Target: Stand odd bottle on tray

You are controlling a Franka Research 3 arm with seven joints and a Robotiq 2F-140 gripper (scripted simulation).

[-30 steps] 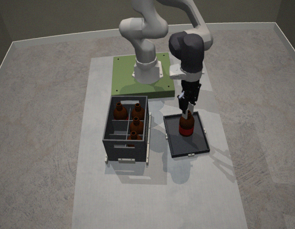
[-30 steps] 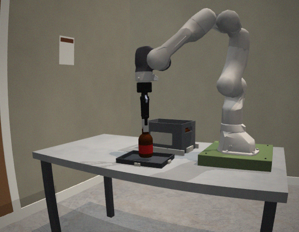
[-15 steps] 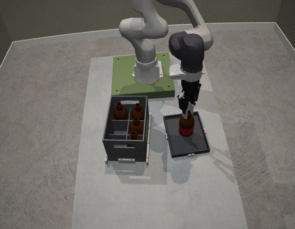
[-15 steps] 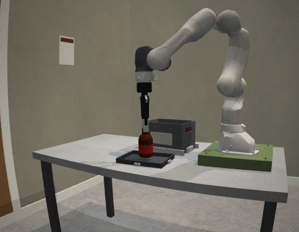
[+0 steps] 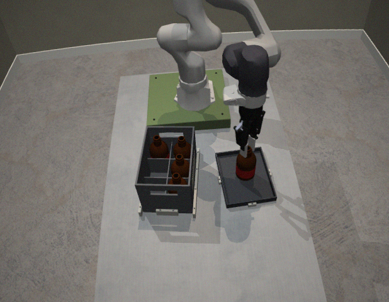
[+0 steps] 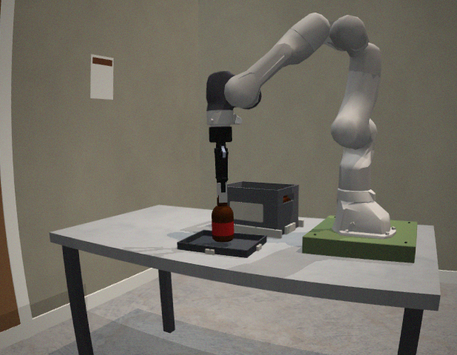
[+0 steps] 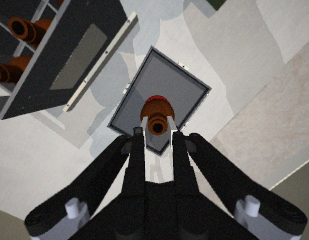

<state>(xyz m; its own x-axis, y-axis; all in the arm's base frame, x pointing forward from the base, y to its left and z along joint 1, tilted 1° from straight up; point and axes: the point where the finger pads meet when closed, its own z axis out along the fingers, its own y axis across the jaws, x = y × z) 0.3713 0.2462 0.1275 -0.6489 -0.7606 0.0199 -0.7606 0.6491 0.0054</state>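
Right now my hand is 90 mm above the glass bottle. Also, from my hand: black tray: 180 mm below; dark grey crate: 280 mm to the right, 100 mm below, 50 mm ahead; brown bottle: 340 mm to the right, 100 mm below, 40 mm behind.
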